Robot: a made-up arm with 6 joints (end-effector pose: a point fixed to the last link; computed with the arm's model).
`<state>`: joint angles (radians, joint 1 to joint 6).
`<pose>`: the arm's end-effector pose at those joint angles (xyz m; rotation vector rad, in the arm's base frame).
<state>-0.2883 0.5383 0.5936 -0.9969 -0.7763 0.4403</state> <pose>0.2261 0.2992 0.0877 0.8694 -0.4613 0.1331</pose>
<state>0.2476 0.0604 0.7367 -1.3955 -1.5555 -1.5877</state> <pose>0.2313 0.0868 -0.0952 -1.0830 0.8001 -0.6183</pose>
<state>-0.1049 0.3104 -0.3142 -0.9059 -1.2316 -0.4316</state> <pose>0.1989 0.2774 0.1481 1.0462 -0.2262 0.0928</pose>
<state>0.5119 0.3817 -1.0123 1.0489 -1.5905 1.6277</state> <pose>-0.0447 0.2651 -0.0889 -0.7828 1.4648 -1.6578</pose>
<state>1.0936 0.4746 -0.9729 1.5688 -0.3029 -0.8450</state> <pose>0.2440 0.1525 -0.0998 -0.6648 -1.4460 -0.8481</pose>
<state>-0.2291 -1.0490 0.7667 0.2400 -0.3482 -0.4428</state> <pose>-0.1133 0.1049 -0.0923 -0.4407 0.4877 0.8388</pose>
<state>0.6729 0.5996 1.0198 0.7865 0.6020 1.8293</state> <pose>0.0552 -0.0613 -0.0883 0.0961 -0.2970 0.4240</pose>
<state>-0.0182 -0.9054 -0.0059 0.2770 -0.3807 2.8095</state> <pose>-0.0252 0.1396 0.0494 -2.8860 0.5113 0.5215</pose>
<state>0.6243 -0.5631 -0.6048 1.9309 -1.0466 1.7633</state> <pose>-0.0784 0.3384 -0.1135 1.2059 -1.5167 1.9361</pose>
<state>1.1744 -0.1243 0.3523 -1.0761 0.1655 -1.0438</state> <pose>-0.0514 0.1525 0.0149 -0.4437 2.5826 -0.0547</pose>
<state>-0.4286 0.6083 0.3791 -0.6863 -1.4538 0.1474</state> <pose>0.1092 0.2824 0.2067 1.2769 -1.2339 0.5766</pose>
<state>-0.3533 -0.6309 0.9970 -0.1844 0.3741 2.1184</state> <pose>0.0149 0.1283 -0.0381 1.0934 0.4092 -0.1506</pose>
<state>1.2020 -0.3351 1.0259 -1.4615 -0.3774 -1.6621</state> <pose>-0.0454 0.0773 0.0212 0.7476 -2.7116 -0.1907</pose>
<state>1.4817 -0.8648 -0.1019 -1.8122 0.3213 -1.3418</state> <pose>0.0396 0.1062 0.0615 -1.9224 -2.3357 -0.6819</pose>
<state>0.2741 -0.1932 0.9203 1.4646 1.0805 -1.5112</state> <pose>0.0594 -0.1976 -0.0573 -2.8623 -0.1659 -0.4189</pose>
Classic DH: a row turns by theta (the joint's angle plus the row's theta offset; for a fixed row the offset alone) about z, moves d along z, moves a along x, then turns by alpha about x. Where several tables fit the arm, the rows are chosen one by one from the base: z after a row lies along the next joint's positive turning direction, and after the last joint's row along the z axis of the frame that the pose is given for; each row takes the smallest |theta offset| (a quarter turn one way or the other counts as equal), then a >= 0, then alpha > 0; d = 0 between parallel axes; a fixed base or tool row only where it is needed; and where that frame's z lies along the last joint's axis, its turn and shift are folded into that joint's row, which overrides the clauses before.
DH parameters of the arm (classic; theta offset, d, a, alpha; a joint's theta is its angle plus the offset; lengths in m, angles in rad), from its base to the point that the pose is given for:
base (fixed): 0.6198 0.1325 0.1119 -2.2675
joint 1: 0.8384 0.0641 0.0164 -2.245
joint 2: -0.9639 -0.014 0.041 1.5708
joint 3: 0 -0.072 0.118 -1.5708
joint 4: -0.0425 0.1037 -0.0604 2.252
joint 5: -0.0674 0.278 0.0696 2.4593
joint 6: -1.3679 0.1306 -0.0549 1.5198
tool (fixed): 1.8368 -0.0671 0 0

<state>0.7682 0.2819 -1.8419 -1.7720 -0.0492 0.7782</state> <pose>0.2029 0.0967 0.1771 2.4182 1.4214 0.2643</pose>
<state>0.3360 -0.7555 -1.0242 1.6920 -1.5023 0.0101</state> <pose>0.0284 0.3998 0.0969 0.3429 -2.3111 -0.1103</pose>
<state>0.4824 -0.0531 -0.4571 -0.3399 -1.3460 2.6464</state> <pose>0.0659 0.0913 0.0704 -1.9046 1.2350 -0.3398</pose>
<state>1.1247 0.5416 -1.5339 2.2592 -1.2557 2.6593</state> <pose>0.2142 0.2306 -0.1485 0.3643 0.2243 -3.0071</pose>
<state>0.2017 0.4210 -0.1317 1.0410 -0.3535 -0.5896</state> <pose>0.2247 0.2428 -0.1106 -0.2552 -1.4819 0.0422</pose>
